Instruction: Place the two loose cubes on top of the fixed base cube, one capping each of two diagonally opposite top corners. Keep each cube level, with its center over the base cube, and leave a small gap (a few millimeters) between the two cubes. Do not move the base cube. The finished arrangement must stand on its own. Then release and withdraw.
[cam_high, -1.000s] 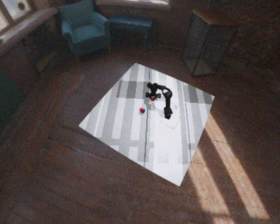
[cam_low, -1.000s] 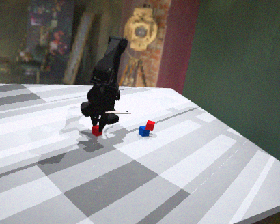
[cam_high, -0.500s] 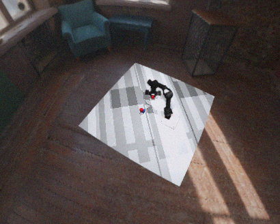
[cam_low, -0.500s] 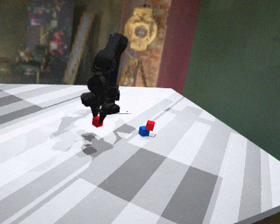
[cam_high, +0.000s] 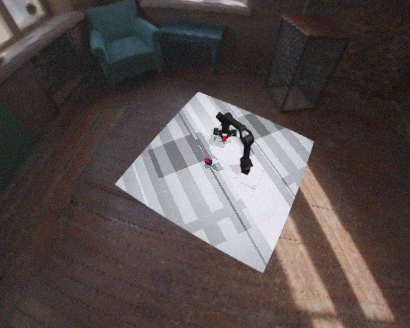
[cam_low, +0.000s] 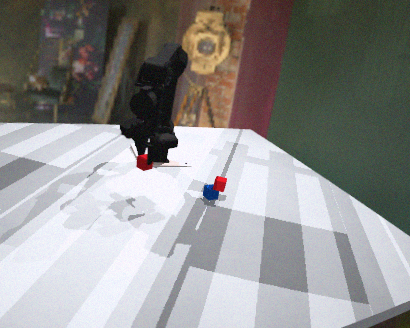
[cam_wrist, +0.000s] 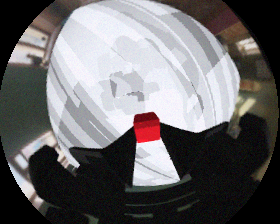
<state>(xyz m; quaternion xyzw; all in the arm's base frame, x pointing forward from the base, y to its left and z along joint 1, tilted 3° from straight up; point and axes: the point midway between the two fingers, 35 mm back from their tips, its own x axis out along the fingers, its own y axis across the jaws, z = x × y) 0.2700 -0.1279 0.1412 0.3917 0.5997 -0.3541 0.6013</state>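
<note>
The blue base cube is 1 cm ahead of my gripper tip, 21 cm to the left of it and 9 cm below it.
</note>
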